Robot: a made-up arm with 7 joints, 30 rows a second.
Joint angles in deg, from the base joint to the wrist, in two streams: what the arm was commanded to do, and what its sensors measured. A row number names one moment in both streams.
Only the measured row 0 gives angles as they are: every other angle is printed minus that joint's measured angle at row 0.
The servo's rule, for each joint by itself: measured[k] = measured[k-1] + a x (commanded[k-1-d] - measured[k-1]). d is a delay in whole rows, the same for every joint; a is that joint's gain. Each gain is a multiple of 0.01, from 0.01 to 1. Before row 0 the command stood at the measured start. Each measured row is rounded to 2 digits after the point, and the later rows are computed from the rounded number. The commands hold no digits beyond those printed.
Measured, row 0: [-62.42, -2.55, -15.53, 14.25, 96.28, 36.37, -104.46]
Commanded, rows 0 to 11: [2.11, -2.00, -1.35, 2.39, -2.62, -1.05, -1.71]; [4.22, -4.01, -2.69, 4.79, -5.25, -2.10, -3.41]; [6.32, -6.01, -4.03, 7.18, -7.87, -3.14, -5.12]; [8.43, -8.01, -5.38, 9.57, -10.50, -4.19, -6.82]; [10.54, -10.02, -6.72, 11.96, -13.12, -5.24, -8.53]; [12.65, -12.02, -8.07, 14.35, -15.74, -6.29, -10.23]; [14.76, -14.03, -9.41, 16.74, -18.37, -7.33, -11.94]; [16.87, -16.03, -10.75, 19.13, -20.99, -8.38, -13.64]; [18.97, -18.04, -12.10, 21.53, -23.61, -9.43, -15.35]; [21.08, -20.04, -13.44, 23.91, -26.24, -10.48, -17.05]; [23.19, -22.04, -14.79, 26.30, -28.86, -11.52, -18.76]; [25.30, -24.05, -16.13, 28.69, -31.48, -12.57, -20.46]
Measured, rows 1 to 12: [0.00, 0.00, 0.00, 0.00, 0.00, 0.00, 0.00]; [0.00, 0.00, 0.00, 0.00, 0.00, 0.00, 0.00]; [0.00, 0.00, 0.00, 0.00, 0.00, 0.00, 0.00]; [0.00, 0.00, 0.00, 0.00, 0.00, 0.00, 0.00]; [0.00, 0.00, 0.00, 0.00, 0.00, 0.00, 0.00]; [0.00, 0.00, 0.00, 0.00, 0.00, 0.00, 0.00]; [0.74, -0.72, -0.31, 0.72, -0.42, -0.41, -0.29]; [1.96, -1.90, -0.86, 1.94, -1.19, -1.07, -0.82]; [3.49, -3.38, -1.59, 3.51, -2.26, -1.88, -1.55]; [5.22, -5.05, -2.46, 5.33, -3.58, -2.78, -2.45]; [7.08, -6.84, -3.44, 7.32, -5.11, -3.74, -3.48]; [9.03, -8.70, -4.50, 9.43, -6.81, -4.73, -4.63]
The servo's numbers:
d 6
a 0.35 0.36 0.23 0.30 0.16 0.39 0.17

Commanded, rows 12 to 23: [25.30, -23.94, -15.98, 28.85, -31.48, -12.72, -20.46]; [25.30, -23.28, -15.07, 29.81, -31.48, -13.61, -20.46]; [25.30, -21.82, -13.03, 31.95, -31.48, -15.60, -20.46]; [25.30, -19.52, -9.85, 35.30, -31.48, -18.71, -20.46]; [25.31, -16.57, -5.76, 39.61, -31.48, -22.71, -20.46]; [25.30, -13.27, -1.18, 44.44, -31.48, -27.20, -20.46]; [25.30, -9.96, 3.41, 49.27, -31.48, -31.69, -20.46]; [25.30, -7.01, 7.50, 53.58, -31.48, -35.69, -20.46]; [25.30, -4.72, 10.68, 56.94, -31.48, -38.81, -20.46]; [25.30, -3.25, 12.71, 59.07, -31.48, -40.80, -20.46]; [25.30, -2.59, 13.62, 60.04, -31.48, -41.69, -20.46]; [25.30, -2.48, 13.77, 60.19, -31.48, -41.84, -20.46]
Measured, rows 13 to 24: [11.04, -10.62, -5.63, 11.62, -8.66, -5.74, -5.87]; [13.08, -12.57, -6.81, 13.87, -10.63, -6.77, -7.19]; [15.14, -14.54, -8.03, 16.17, -12.71, -7.81, -8.58]; [17.22, -16.52, -9.27, 18.49, -14.87, -8.85, -10.02]; [19.31, -18.51, -10.54, 20.83, -17.11, -9.89, -11.51]; [21.41, -20.50, -11.83, 23.19, -19.41, -10.94, -13.03]; [22.77, -21.74, -12.78, 24.89, -21.34, -11.63, -14.29]; [23.66, -22.29, -13.31, 26.37, -22.96, -12.40, -15.34]; [24.23, -22.12, -13.25, 28.04, -24.32, -13.65, -16.21]; [24.60, -21.18, -12.47, 30.22, -25.47, -15.62, -16.93]; [24.85, -19.52, -10.93, 33.04, -26.43, -18.39, -17.53]; [25.01, -17.27, -8.69, 36.46, -27.24, -21.83, -18.03]
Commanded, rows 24 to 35: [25.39, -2.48, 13.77, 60.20, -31.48, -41.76, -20.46]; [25.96, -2.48, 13.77, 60.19, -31.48, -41.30, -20.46]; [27.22, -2.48, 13.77, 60.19, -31.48, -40.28, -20.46]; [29.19, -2.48, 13.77, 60.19, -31.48, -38.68, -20.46]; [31.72, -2.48, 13.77, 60.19, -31.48, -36.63, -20.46]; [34.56, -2.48, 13.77, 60.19, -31.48, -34.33, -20.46]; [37.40, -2.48, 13.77, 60.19, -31.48, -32.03, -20.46]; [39.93, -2.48, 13.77, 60.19, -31.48, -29.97, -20.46]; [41.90, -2.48, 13.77, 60.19, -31.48, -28.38, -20.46]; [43.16, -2.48, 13.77, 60.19, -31.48, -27.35, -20.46]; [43.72, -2.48, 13.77, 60.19, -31.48, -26.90, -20.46]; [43.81, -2.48, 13.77, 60.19, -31.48, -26.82, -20.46]
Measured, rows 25 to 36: [25.11, -14.64, -5.91, 40.30, -27.92, -25.68, -18.44]; [25.18, -11.89, -2.83, 44.28, -28.49, -29.58, -18.78]; [25.22, -9.31, 0.28, 48.08, -28.97, -33.18, -19.07]; [25.25, -7.13, 3.14, 51.38, -29.37, -36.15, -19.31]; [25.27, -5.50, 5.55, 53.98, -29.71, -38.31, -19.51]; [25.28, -4.41, 7.44, 55.84, -29.99, -39.69, -19.67]; [25.32, -3.72, 8.90, 57.15, -30.23, -40.50, -19.80]; [25.54, -3.27, 10.02, 58.06, -30.43, -40.81, -19.91]; [26.13, -2.99, 10.88, 58.70, -30.60, -40.60, -20.00]; [27.20, -2.81, 11.54, 59.15, -30.74, -39.85, -20.08]; [28.78, -2.69, 12.05, 59.46, -30.86, -38.59, -20.14]; [30.80, -2.61, 12.45, 59.68, -30.96, -36.93, -20.19]
